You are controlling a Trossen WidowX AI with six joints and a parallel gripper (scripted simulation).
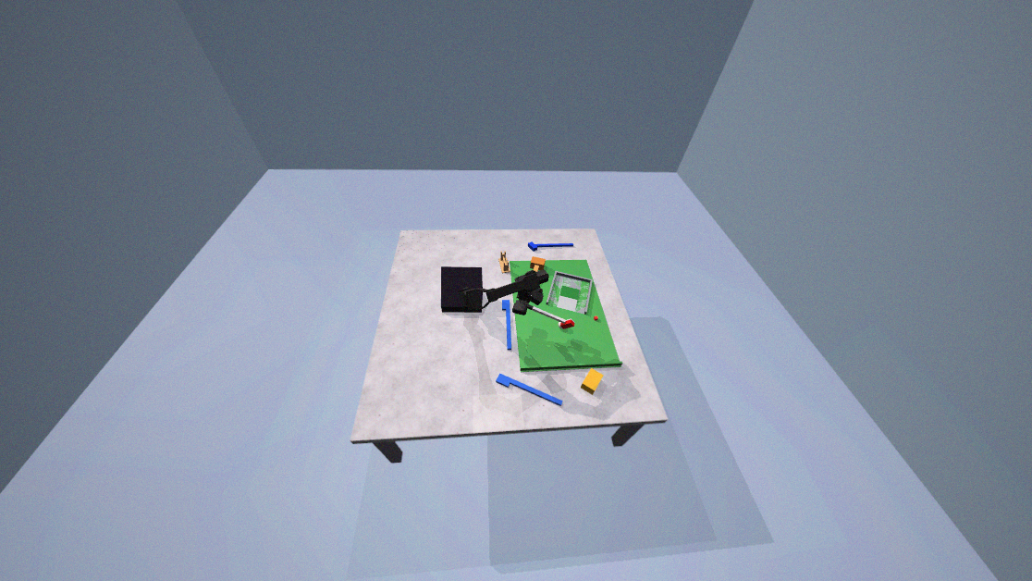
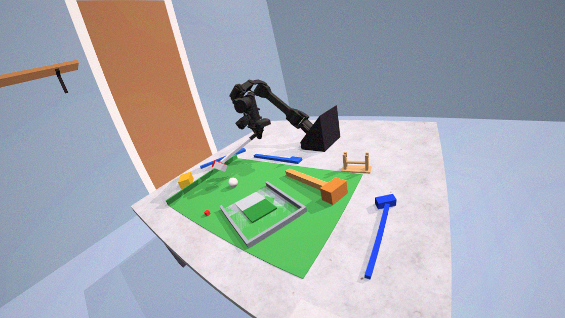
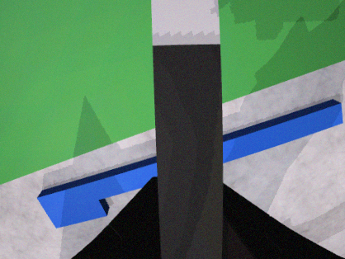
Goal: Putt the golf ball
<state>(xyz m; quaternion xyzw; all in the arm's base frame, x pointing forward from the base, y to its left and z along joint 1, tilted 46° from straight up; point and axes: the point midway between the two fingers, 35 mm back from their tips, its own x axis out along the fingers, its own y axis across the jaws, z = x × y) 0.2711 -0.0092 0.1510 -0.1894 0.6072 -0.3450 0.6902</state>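
Now: gripper tip 110 mm short of the red putter, 30 mm to the left of it and 10 mm above it. From my gripper tip the other things lie so: grey walled frame (280 mm ahead, 250 mm to the left, 140 mm below); then white golf ball (210 mm ahead, 120 mm below); then small red cube (400 mm ahead, 130 mm below, 50 mm to the left).
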